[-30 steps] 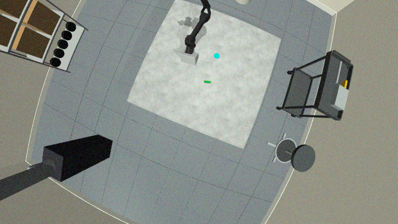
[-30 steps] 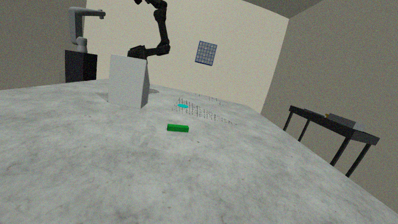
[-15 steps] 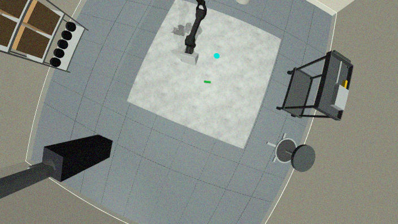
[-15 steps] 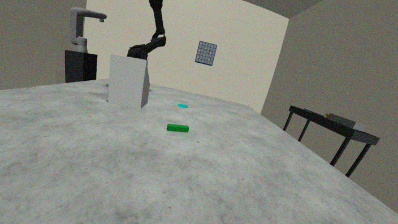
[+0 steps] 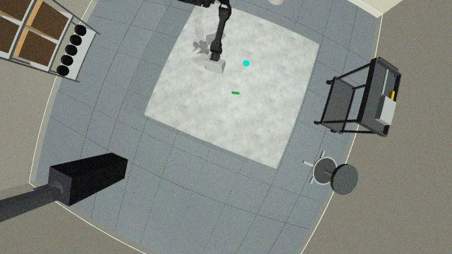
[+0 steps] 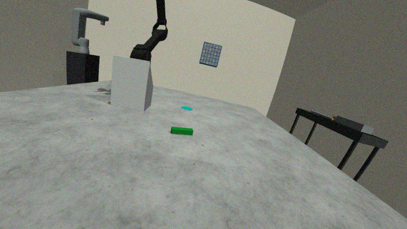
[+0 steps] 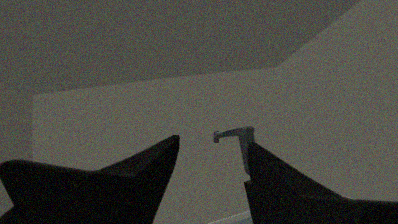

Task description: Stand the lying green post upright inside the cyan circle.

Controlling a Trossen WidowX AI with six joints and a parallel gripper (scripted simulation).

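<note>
The green post lies 720 mm below my gripper tip, 350 mm ahead of it and 190 mm to the right of it. Also, from my gripper tip: cyan circle: 730 mm below, 370 mm ahead, 110 mm to the left.
</note>
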